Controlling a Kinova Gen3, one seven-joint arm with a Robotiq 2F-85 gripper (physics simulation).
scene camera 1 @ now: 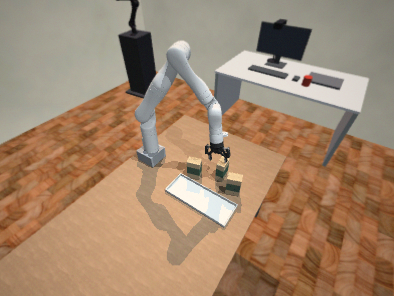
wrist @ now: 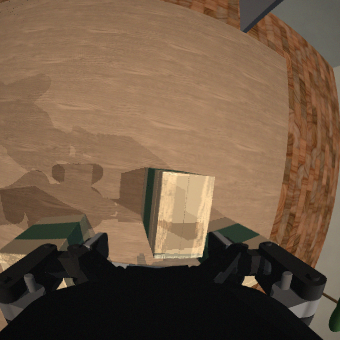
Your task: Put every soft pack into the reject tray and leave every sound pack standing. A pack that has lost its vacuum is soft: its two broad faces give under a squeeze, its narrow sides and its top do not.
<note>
In view: my gripper [wrist: 157, 244] and a white reject tray [scene camera 1: 219, 209].
</note>
